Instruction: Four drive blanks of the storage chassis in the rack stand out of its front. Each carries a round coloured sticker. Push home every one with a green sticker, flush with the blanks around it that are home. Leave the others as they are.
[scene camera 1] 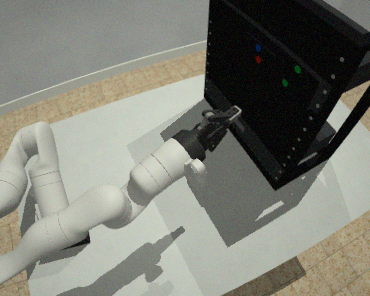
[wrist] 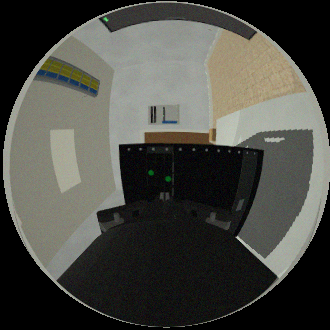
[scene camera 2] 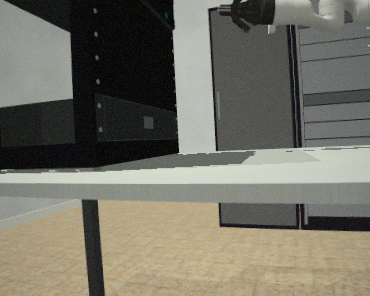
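The black storage chassis in the rack (scene camera 1: 240, 75) (wrist: 210, 175) bears four round stickers. In scene camera 1 a blue sticker (scene camera 1: 258, 48) sits just above a red sticker (scene camera 1: 258, 59), and to their right are an upper green sticker (scene camera 1: 297, 69) and a lower green sticker (scene camera 1: 285, 82). Both green stickers show in the wrist view, one at left (wrist: 151, 172) and one at right (wrist: 168, 179). The blanks are too dark to tell how far each stands out. My gripper (scene camera 1: 237, 114) (scene camera 2: 220, 9) (wrist: 163, 197) is shut and empty, in front of the rack, lower than the stickers in scene camera 1 and apart from the front.
The rack stands on a white table (scene camera 1: 105, 150) (scene camera 2: 240, 192). A dark panel with a grey label (scene camera 2: 148, 122) is low in the rack. A tall grey cabinet (scene camera 2: 255, 90) stands behind. A wall rack with yellow and blue parts (wrist: 70, 75) is at left in the wrist view.
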